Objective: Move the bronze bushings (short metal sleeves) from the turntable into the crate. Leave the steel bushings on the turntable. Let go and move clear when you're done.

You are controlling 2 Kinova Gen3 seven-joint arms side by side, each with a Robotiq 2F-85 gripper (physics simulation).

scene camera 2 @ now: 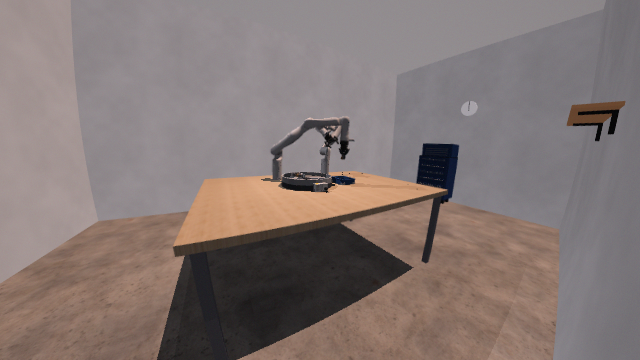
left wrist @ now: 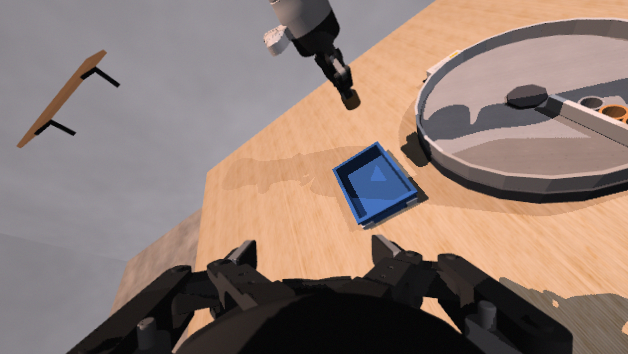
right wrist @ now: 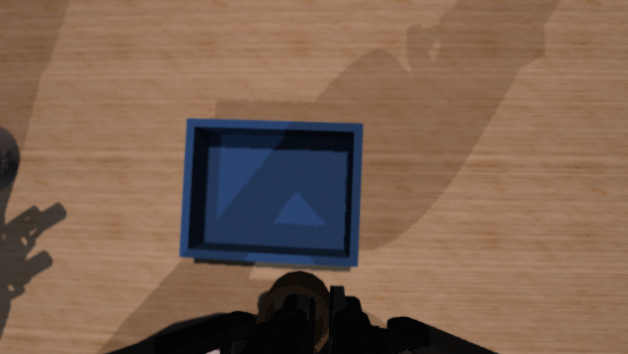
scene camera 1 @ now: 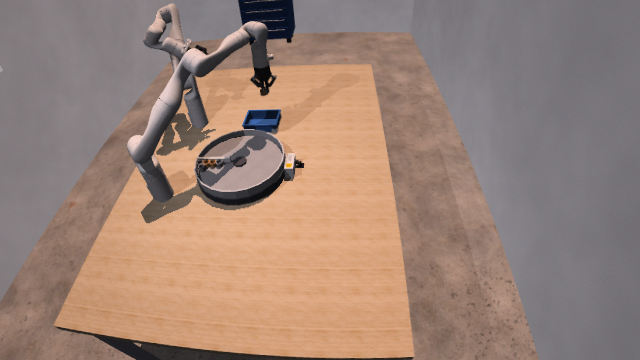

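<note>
A bronze bushing is held by my right gripper, which is shut on its wall, high above the table and near the crate. The blue crate shows an empty floor in the right wrist view. Bronze bushings stand by the bar on the grey turntable. In the left wrist view, a steel bushing stands beside a bronze one. My left gripper is open and empty, raised behind the crate.
A straight bar reaches from the turntable's dark hub to its rim. A small white box sits against the rim. A blue drawer cabinet stands beyond the table.
</note>
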